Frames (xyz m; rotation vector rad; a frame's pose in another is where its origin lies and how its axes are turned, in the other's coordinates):
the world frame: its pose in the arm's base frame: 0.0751 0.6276 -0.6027 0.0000 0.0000 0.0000
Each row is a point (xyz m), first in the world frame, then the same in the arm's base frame.
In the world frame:
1: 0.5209 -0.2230 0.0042
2: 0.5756 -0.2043 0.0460
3: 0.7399 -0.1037 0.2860
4: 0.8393 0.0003 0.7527
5: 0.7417 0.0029 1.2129
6: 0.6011 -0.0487 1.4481
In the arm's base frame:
1: 0.5960 0.4046 -0.5985
2: 0.6507 0.4233 -0.5567
3: 0.8150 0.5239 -0.3167
4: 0.9144 0.6279 0.1500
5: 0.8168 0.6305 0.6102
6: 0.6762 0.5789 0.8454

